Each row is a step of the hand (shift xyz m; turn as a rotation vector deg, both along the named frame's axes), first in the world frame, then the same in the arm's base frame.
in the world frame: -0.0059 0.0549 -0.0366 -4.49 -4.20 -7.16
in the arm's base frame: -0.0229 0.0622 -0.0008 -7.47 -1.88 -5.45
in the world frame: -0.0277 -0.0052 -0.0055 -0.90 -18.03 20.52
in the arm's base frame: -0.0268 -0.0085 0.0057 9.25 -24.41 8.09
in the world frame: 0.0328 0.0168 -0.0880 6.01 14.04 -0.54
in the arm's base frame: -0.0149 0.0571 -0.0750 5.05 14.05 3.29
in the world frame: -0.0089 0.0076 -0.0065 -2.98 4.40 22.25
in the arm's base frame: -0.0109 0.0074 0.0024 8.43 -5.57 20.52
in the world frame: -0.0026 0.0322 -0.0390 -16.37 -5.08 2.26
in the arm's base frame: -0.0213 0.0436 -0.0144 -13.15 -9.02 6.69
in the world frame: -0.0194 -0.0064 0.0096 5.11 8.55 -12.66
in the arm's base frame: -0.0122 -0.0138 0.0131 -1.76 13.77 -8.18
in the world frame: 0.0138 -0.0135 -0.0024 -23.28 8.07 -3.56
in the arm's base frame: 0.0107 -0.0081 -0.0141 -21.95 3.50 11.22
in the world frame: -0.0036 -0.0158 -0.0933 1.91 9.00 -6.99
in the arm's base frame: -0.0493 0.0222 -0.0777 -1.74 11.22 -2.17
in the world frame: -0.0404 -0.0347 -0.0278 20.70 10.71 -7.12
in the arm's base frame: -0.0491 -0.0287 -0.0193 14.54 16.91 -9.82
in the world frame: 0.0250 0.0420 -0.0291 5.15 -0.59 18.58
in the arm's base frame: 0.0076 0.0545 -0.0145 13.66 -6.77 11.82
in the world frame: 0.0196 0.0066 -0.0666 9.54 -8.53 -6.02
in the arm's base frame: -0.0158 0.0366 -0.0572 5.26 -3.12 -12.75
